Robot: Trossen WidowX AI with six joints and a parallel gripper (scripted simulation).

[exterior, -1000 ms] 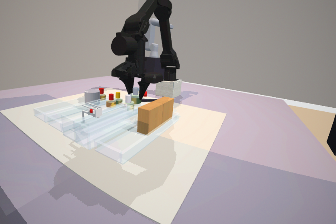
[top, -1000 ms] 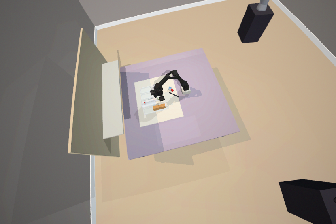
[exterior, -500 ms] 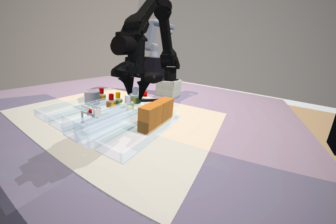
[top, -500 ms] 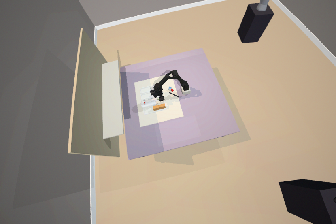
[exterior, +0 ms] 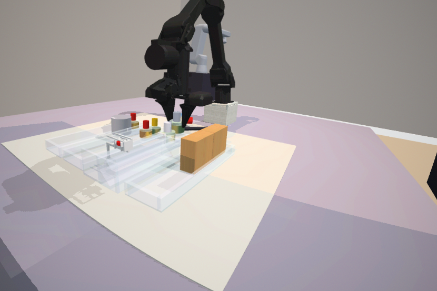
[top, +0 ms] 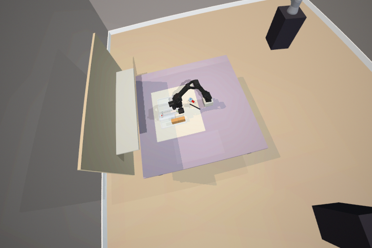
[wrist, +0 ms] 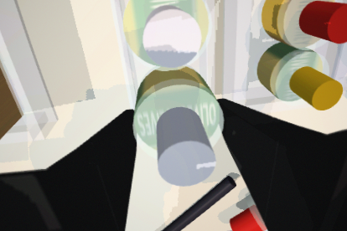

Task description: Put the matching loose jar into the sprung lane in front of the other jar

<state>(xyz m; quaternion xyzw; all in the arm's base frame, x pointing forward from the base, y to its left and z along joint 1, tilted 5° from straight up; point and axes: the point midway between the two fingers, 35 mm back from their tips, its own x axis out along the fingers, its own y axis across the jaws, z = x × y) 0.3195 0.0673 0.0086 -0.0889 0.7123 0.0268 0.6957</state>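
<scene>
Right now my gripper tip is 16 cm past the black rod, 3 cm to the left of it and 4 cm above it. From my gripper tip the other things lie so: clear lane (15 cm ahead, 5 cm to the left, 3 cm below); grey cylinder (8 cm ahead, 16 cm to the right, 2 cm below).
</scene>
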